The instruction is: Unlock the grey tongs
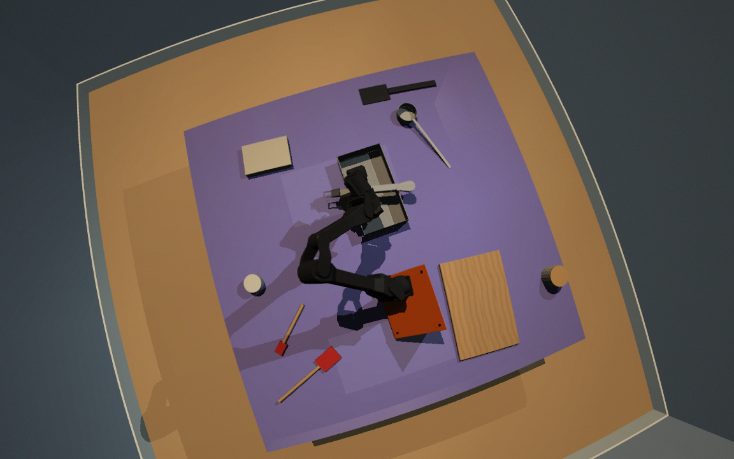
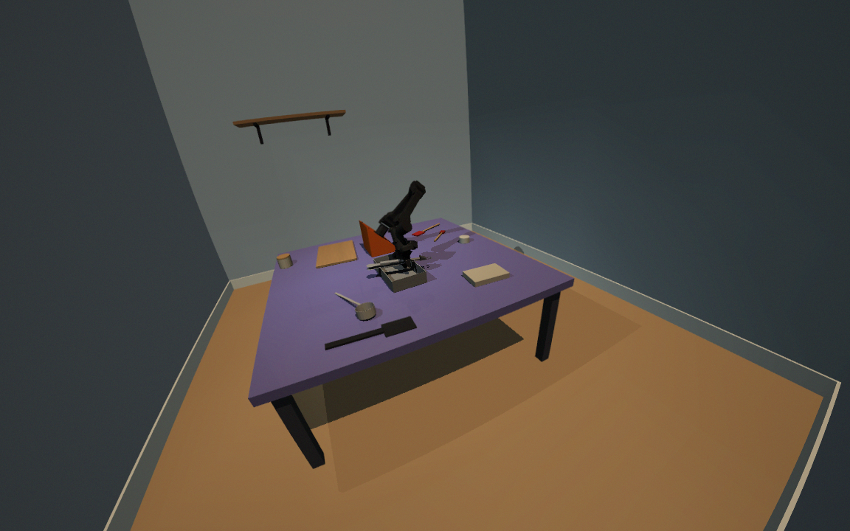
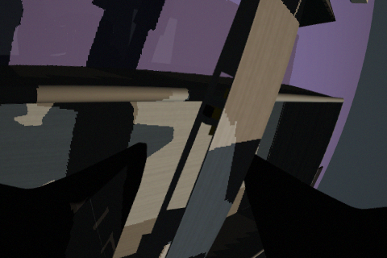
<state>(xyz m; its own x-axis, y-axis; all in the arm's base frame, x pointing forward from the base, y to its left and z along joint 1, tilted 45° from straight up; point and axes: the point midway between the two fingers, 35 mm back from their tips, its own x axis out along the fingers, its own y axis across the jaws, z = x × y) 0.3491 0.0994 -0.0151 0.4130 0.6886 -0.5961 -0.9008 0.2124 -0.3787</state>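
Right now the roasting tin is 10 mm behind my gripper tip, 50 mm to the right of it and 10 mm below it. Also, from my gripper tip: tan block 210 mm ahead, 310 mm to the left, 20 mm below; black spatula 390 mm ahead, 230 mm to the right, 30 mm below; small cylinder 250 mm behind, 440 mm to the left, 20 mm below.
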